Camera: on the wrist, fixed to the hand. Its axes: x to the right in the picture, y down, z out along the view.
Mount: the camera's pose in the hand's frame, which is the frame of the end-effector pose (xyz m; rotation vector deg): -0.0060 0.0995 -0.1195 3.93 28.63 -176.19
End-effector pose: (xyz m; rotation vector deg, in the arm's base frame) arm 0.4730 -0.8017 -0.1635 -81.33 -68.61 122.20
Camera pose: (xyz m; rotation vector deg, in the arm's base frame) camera 0.5977 -0.8095 -0.2562 35.49 -55.38 -26.27
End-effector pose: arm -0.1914 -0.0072 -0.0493 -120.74 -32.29 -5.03
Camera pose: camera -0.1365 -0.1525 -0.0595 40.90 -137.21 -104.06
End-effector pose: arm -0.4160 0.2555 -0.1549 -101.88 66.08 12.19
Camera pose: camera -0.5361 0.1565 -0.1520 -84.66 -111.99 -106.61
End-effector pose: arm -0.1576 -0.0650 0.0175 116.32 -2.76 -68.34
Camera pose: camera -0.0375 -0.0621 0.1165 -15.74 -117.40 35.92
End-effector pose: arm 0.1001 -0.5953 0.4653 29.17 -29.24 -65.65
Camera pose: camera 0.2432 -0.5432 0.4331 -47.26 -47.90 102.43
